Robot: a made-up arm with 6 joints. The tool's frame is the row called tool. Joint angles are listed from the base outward.
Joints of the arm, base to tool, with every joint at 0 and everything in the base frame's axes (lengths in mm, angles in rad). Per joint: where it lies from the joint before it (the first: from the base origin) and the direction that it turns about. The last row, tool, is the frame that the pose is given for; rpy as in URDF.
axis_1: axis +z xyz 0 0 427
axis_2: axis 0 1 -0.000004 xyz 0 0 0
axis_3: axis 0 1 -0.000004 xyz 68 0 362
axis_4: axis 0 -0.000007 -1 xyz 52 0 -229
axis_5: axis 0 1 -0.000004 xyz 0 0 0
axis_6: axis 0 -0.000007 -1 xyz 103 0 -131
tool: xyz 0 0 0 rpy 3.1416 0 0
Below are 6 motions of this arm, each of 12 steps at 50 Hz.
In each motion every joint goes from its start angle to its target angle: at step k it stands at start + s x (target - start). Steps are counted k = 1, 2, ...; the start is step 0. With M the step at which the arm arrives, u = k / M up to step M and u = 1 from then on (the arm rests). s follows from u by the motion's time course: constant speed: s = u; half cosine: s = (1 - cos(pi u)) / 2; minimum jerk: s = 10 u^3 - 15 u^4 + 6 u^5.
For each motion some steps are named. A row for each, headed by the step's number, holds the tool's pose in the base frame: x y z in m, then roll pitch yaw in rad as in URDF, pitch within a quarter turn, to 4 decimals.
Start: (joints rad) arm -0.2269 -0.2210 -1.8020 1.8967 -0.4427 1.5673
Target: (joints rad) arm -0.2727 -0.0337 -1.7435 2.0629 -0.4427 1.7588
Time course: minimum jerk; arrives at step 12
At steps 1, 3, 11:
1: 0.2200 -0.1959 0.9310 1.0259 1.0227 0.4313
3: 0.2300 -0.1986 0.9225 1.0922 1.0155 0.4950
11: 0.3074 -0.2225 0.8357 1.5882 0.8538 0.9241

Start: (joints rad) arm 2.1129 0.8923 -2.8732 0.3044 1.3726 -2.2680
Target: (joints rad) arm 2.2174 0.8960 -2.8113 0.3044 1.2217 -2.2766
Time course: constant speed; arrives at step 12
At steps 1, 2, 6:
1: -0.3791 0.5562 0.6961 2.4729 0.1548 -1.9156
2: -0.3842 0.5542 0.6961 2.4668 0.1582 -1.9107
6: -0.4042 0.5454 0.6958 2.4428 0.1716 -1.8916

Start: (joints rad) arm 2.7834 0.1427 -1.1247 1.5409 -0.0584 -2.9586
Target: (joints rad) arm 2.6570 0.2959 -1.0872 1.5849 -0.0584 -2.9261
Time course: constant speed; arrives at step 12
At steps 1, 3, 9, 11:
1: -0.3757 0.2636 0.6182 2.1761 -0.0982 -2.0781
3: -0.3731 0.2727 0.6041 2.2089 -0.1040 -2.1099
9: -0.3614 0.2988 0.5618 2.3075 -0.1175 -2.2082
11: -0.3563 0.3070 0.5477 2.3404 -0.1207 -2.2418

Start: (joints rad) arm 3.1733 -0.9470 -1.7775 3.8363 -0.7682 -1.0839
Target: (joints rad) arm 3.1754 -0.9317 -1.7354 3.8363 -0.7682 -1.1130
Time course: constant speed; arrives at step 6
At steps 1, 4, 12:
1: 0.0845 -0.1030 0.8924 -0.9753 0.6867 2.5249
4: 0.0770 -0.1032 0.8893 -1.0048 0.6972 2.5010
12: 0.0720 -0.1033 0.8872 -1.0249 0.7038 2.4848

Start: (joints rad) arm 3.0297 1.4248 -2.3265 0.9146 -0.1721 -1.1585
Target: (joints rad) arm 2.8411 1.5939 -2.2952 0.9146 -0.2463 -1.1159
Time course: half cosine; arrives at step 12
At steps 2, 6, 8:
2: -0.6945 0.1863 0.2932 2.6611 -0.9196 -2.8523
6: -0.6617 0.2420 0.2412 2.6967 -0.8593 -2.9911
8: -0.6390 0.2718 0.2120 2.7122 -0.8237 -3.0665

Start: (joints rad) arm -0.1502 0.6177 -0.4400 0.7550 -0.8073 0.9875
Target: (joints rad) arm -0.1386 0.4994 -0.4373 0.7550 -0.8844 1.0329
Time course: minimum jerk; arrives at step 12
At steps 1, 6, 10, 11, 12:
1: 0.3704 -0.1710 0.4112 -2.6112 -0.4597 -1.9692
6: 0.3724 -0.1693 0.4402 -2.5032 -0.4488 -2.0239
10: 0.3722 -0.1674 0.4675 -2.4033 -0.4321 -2.0735
11: 0.3721 -0.1672 0.4693 -2.3968 -0.4308 -2.0767
12: 0.3721 -0.1672 0.4696 -2.3958 -0.4306 -2.0772

